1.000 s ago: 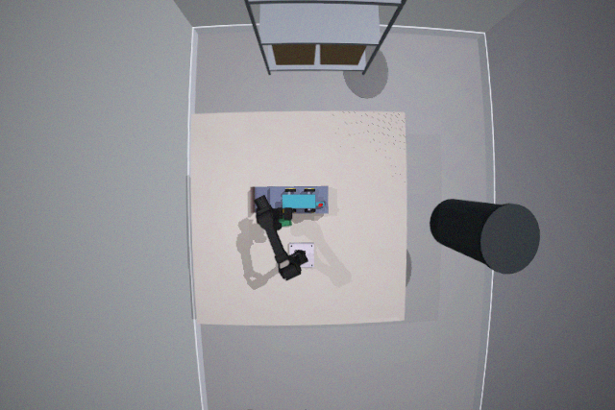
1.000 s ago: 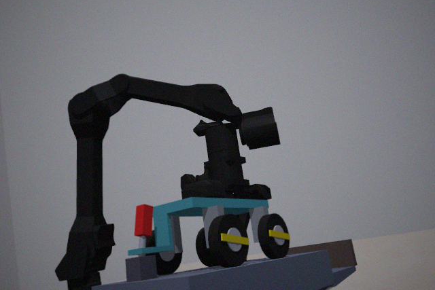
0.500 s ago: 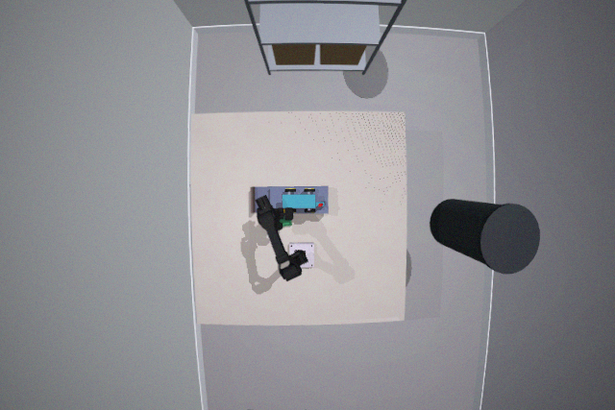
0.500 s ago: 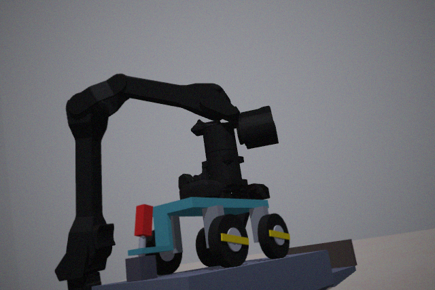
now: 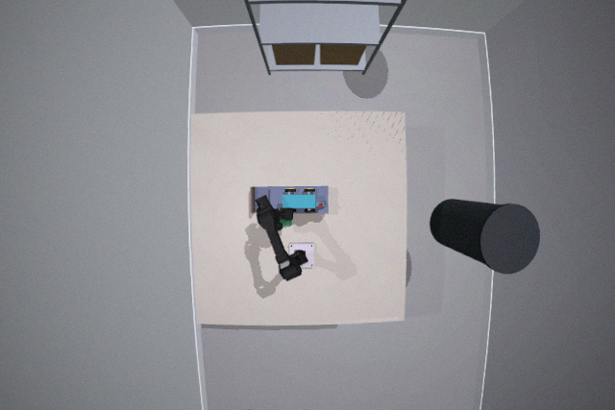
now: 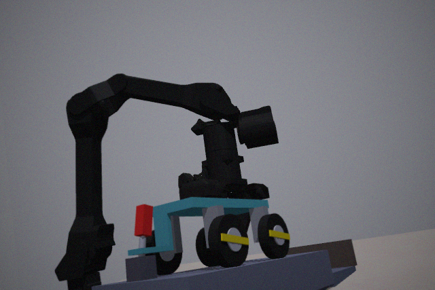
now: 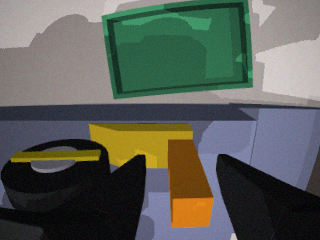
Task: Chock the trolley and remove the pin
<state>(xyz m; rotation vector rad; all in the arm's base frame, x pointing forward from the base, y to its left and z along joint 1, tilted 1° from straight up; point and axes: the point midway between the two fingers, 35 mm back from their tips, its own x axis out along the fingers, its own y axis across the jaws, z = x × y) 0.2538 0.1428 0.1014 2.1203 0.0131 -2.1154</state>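
Right now my gripper tip is 20 mm to the left of the yellow chock and 10 mm above it. The rest, counted from my gripper tip: blue-grey ramp 110 mm to the right, 70 mm ahead, 40 mm below; teal trolley 110 mm to the right, 70 mm ahead, 30 mm above; green tray 100 mm below, 60 mm behind, 10 mm to the right.
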